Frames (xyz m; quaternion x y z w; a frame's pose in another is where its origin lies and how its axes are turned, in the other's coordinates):
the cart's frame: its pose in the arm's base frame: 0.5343 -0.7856 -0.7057 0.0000 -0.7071 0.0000 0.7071
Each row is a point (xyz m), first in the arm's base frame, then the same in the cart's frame.
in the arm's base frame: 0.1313 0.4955 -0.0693
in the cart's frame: 0.6364 1.2811 0.4030
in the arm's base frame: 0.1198 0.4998 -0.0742
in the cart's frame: 0.6315 1.2854 0.4145
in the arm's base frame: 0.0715 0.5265 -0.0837
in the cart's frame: 0.6220 1.3121 0.4628
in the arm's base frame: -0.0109 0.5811 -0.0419
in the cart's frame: 0.6638 1.3667 0.5452
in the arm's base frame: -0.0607 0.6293 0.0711
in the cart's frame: 0.7768 1.4149 0.5950
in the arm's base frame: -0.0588 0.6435 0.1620
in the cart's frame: 0.8677 1.4291 0.5931
